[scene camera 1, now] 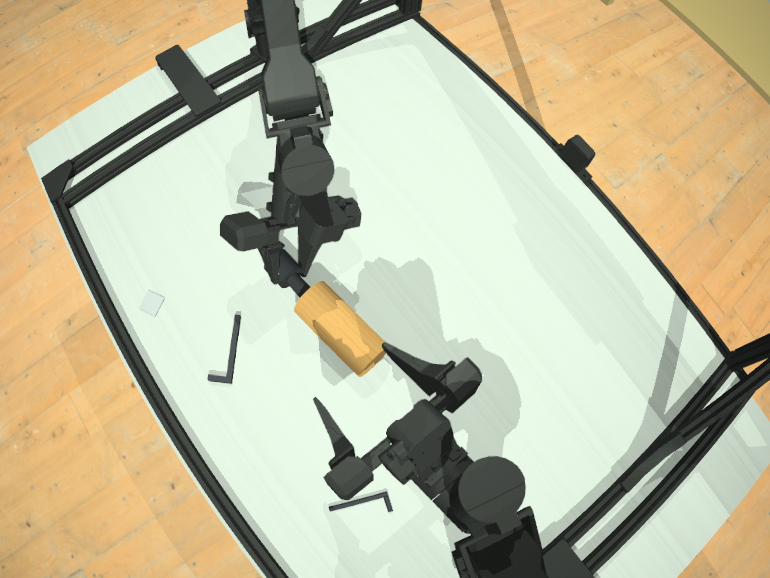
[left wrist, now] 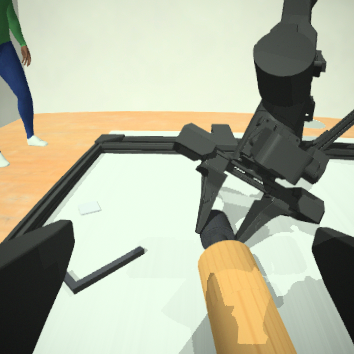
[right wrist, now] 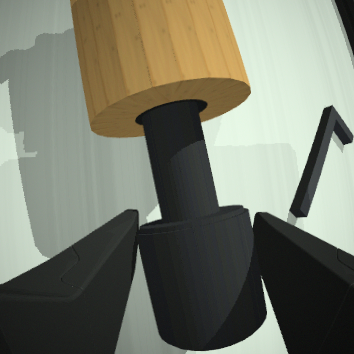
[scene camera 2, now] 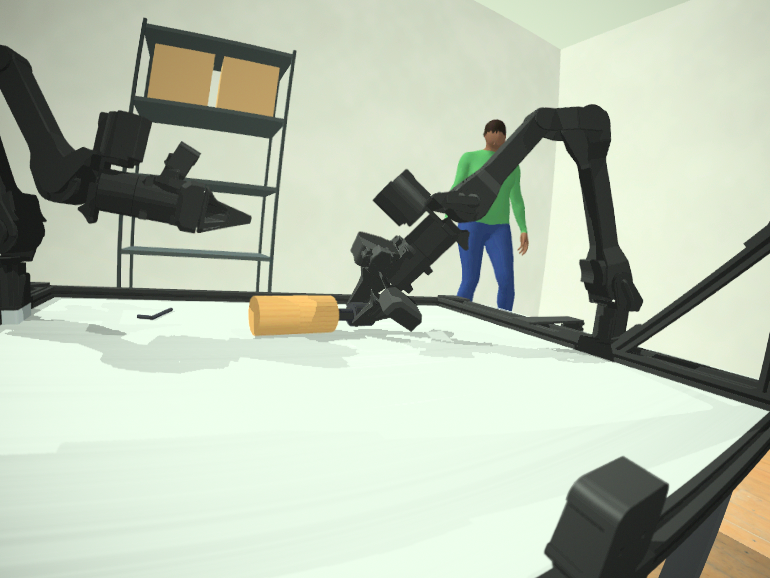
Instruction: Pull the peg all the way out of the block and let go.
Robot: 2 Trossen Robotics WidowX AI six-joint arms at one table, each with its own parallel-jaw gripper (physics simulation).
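Frame: origin at the left arm's base, x left, y ahead, z down, level; metres.
Seen in the pictures: left gripper, fingertip midpoint: [scene camera 1: 349, 371] [left wrist: 197, 237] [scene camera 2: 244, 218]; right gripper, fingertip midpoint: [scene camera 1: 288, 279] [left wrist: 213, 241] [right wrist: 196, 222] [scene camera 2: 350, 316]; left arm's base, origin of the base link: [scene camera 2: 0, 305]; right arm's base, origin of the base link: [scene camera 2: 607, 340].
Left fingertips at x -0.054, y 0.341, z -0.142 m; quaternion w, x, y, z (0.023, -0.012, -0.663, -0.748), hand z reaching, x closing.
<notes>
Pixels of each thing's top centre, then the offset from my left fingertips to it.
- wooden cylinder block, middle of its top: [left wrist: 245, 286] [scene camera 1: 341, 322] [scene camera 2: 294, 296] dz +0.105, dx -0.049, dy +0.071 m
- dark peg, middle of its top: [right wrist: 209, 136] [left wrist: 223, 239] [scene camera 1: 301, 284] [scene camera 2: 338, 302] dz +0.115, dx -0.045, dy +0.145 m
- dark L-shaped bar, middle of its top: [right wrist: 331, 165] [left wrist: 102, 259] [scene camera 1: 223, 347] dz +0.153, dx +0.086, dy +0.158 m
- small pale tile, middle of its top: [scene camera 1: 151, 303] [left wrist: 88, 206] dz +0.159, dx +0.133, dy +0.283 m
The wooden cylinder block [scene camera 1: 340, 328] [scene camera 2: 293, 315] [left wrist: 240, 295] [right wrist: 160, 45] lies on its side at table level. The dark peg [scene camera 1: 299, 284] [scene camera 2: 343, 314] [left wrist: 216, 229] [right wrist: 182, 170] has a thick handle and a thinner shaft; the shaft's far end is hidden inside the block's hole. My right gripper [scene camera 1: 290, 278] [scene camera 2: 353, 317] [left wrist: 213, 241] [right wrist: 196, 222] is shut on the peg's handle. My left gripper [scene camera 1: 349, 372] [scene camera 2: 250, 219] is open and empty, above and beyond the block's other end in scene camera 2, with its fingers wide apart.
A dark L-shaped bar [scene camera 1: 233, 348] [left wrist: 107, 270] [right wrist: 314, 162] lies beside the block. Another L-shaped bar [scene camera 1: 357, 500] lies near my left arm. A small pale tile [scene camera 1: 152, 302] [left wrist: 90, 208] lies near the black frame rail [scene camera 1: 115, 323].
</notes>
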